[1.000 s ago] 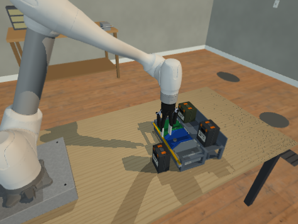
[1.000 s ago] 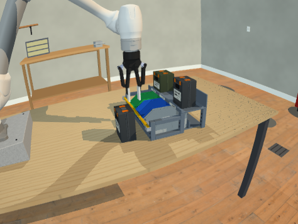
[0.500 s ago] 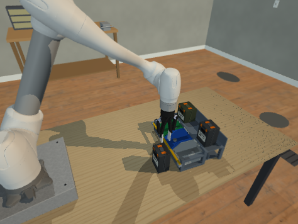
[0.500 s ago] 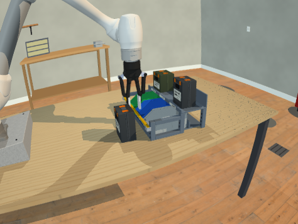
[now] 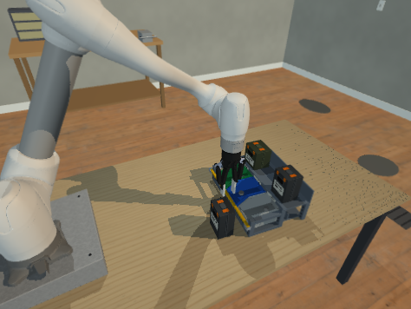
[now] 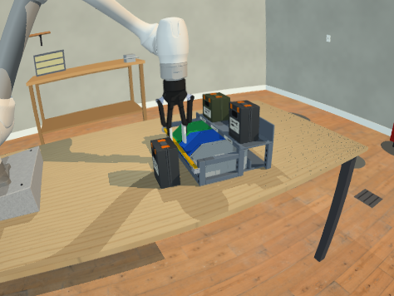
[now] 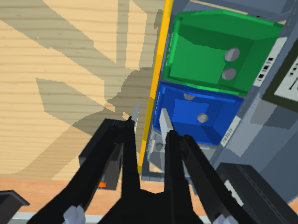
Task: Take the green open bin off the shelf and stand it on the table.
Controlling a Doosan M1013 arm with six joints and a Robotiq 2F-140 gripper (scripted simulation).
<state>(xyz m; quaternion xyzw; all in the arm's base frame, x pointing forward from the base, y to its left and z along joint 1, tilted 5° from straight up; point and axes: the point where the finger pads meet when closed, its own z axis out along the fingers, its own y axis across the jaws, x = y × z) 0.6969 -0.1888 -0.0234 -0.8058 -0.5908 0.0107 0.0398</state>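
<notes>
The thin yellow bar is 40 mm below my hand. From my hand the other things lie so: green open bin (130 mm ahead, 80 mm to the left, 60 mm below); grey bin (140 mm to the right, 70 mm ahead, 60 mm below); blue bin (100 mm ahead, 60 mm below, 30 mm to the right).
</notes>
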